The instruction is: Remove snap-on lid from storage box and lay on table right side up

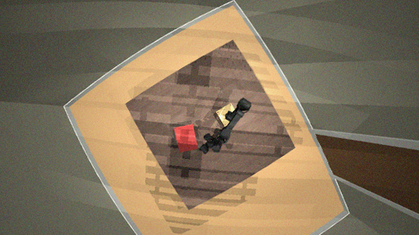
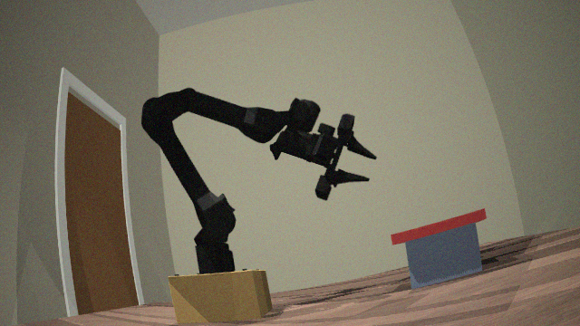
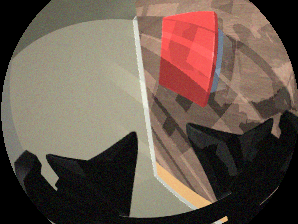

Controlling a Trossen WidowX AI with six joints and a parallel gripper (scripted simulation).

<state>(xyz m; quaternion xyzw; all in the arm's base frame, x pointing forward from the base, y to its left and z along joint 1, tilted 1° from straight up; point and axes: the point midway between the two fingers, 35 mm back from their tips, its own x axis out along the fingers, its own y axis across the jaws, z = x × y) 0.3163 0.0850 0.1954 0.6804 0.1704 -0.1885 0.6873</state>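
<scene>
Right now the red lid is 16 cm below my gripper tip, 12 cm to the right of it and 10 cm ahead of it. From my gripper tip the other things lie so: blue storage box: 21 cm below, 12 cm to the right, 10 cm ahead.
</scene>
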